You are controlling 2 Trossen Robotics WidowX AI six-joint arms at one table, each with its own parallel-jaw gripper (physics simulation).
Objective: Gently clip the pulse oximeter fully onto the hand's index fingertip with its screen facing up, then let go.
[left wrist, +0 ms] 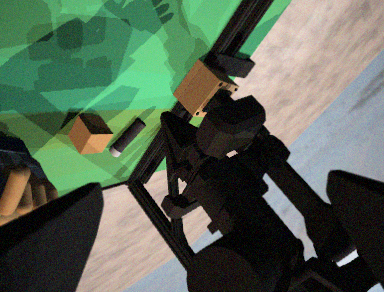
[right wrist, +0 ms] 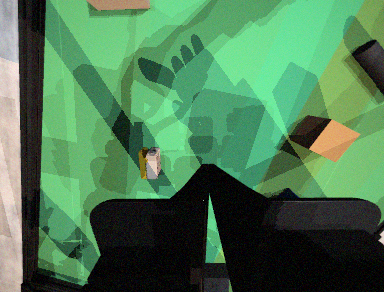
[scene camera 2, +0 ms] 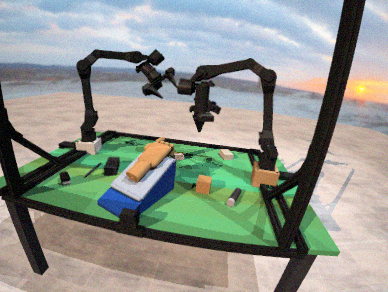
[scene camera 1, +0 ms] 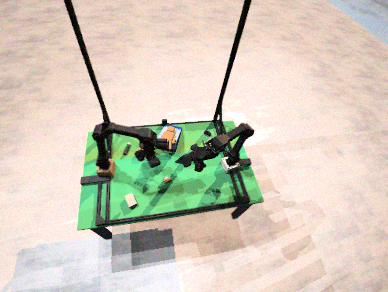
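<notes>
The pulse oximeter, small, white and yellow, lies on the green table, apart from the hand; its screen cannot be made out. The tan hand lies on a grey pad over a blue wedge; some fingers show at the lower left of the left wrist view. My left gripper is open and empty, high above the table. My right gripper is shut and empty, above the table, with the oximeter left of its tips in its wrist view.
An orange cube and a dark cylinder lie beside the wedge. A pale block lies farther off. A black box and a thin pen lie on the wedge's other side.
</notes>
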